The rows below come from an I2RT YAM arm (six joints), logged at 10 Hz.
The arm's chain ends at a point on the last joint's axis. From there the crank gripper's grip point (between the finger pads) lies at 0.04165 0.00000 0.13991 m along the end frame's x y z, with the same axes.
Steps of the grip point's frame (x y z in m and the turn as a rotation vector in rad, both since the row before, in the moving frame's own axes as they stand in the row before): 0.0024, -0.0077, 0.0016, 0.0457, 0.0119, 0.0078; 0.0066, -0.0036, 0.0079, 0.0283, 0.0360, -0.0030; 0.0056, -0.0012, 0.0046, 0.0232, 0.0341, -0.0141; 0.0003, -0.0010, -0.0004, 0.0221, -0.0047, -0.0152; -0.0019, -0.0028, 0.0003, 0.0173, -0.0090, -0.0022
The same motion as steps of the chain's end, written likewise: 0.0007, -0.0017, 0.0022, 0.0457, 0.0119, 0.0078; 0.0016, 0.0005, 0.0095, 0.0283, 0.0360, -0.0030; 0.0009, 0.0026, 0.0061, 0.0232, 0.0341, -0.0141; 0.0010, 0.0027, -0.0006, 0.0221, -0.0047, -0.0152; -0.0006, -0.0003, 0.0000, 0.0173, -0.0090, -0.0022
